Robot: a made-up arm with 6 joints.
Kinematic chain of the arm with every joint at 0, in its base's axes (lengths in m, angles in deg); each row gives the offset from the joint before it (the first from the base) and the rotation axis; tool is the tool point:
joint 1: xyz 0 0 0.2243 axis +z
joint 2: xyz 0 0.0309 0 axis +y
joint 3: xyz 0 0 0.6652 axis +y
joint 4: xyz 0 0 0.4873 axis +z
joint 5: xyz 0 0 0 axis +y
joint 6: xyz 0 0 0.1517 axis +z
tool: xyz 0 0 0
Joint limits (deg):
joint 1: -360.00..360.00
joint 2: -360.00..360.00
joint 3: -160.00..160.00
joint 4: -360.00..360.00
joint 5: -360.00..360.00
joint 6: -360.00..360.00
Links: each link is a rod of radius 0.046 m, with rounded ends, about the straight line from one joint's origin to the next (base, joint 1, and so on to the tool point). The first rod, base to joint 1, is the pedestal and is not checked.
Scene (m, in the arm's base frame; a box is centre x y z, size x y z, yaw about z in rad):
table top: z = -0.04
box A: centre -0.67 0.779 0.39 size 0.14 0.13 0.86 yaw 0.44
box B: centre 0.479 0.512 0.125 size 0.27 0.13 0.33 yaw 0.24
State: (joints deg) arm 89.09 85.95 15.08 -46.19 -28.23 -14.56
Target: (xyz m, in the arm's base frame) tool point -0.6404 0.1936 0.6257
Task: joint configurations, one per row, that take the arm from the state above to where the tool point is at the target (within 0.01 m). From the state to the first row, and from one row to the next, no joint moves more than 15 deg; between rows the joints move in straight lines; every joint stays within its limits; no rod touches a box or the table.
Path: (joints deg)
1: 92.44 86.01 1.99 -47.52 -31.72 -11.30
2: 95.80 86.06 -11.10 -48.86 -35.21 -8.05
3: 99.15 86.12 -24.19 -50.19 -38.70 -4.79
4: 102.51 86.18 -37.28 -51.53 -42.19 -1.54
5: 105.86 86.23 -50.37 -52.86 -45.67 1.72
6: 109.22 86.29 -63.46 -54.20 -49.16 4.97
7: 112.57 86.34 -76.55 -55.53 -52.65 8.23
8: 115.93 86.40 -89.64 -56.86 -56.14 11.48
9: 128.32 92.31 -90.41 -50.97 -58.75 2.80
10: 140.71 98.21 -91.17 -45.08 -61.37 -5.88
11: 153.10 104.12 -91.94 -39.19 -63.98 -14.56

